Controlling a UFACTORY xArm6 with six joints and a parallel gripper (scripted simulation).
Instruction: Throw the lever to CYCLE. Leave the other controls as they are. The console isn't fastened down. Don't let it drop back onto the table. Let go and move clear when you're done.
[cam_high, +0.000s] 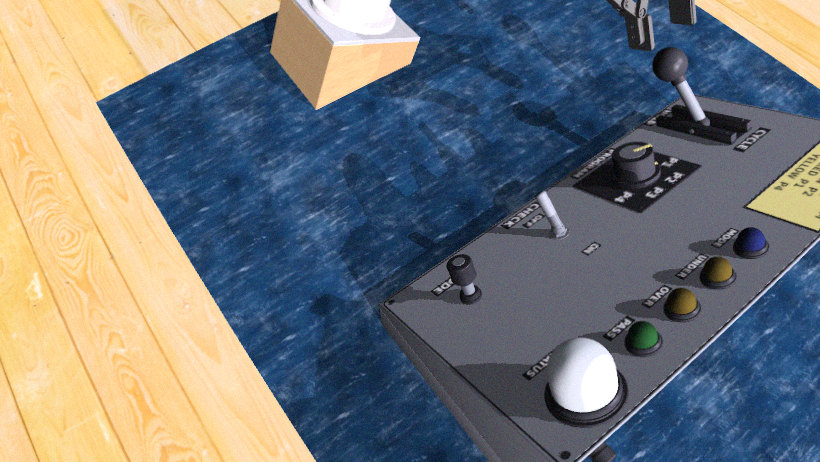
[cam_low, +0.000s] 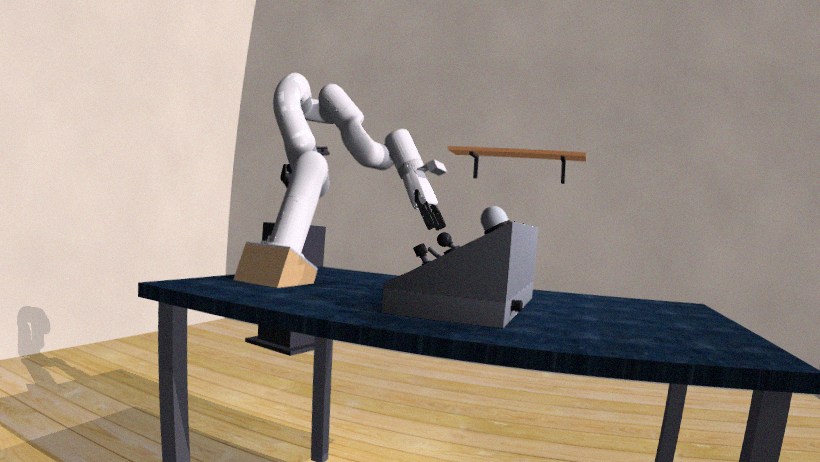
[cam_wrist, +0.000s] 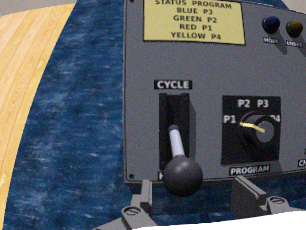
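Right now my hand is 6 cm short of the lever, 6 cm above it and 1 cm to the right of it. Round my hand: grey sloped console (15 cm to the right, 15 cm ahead, 9 cm below); program dial (11 cm ahead, 9 cm to the right, 7 cm below); check toggle (22 cm to the right, 12 cm ahead, 8 cm below).
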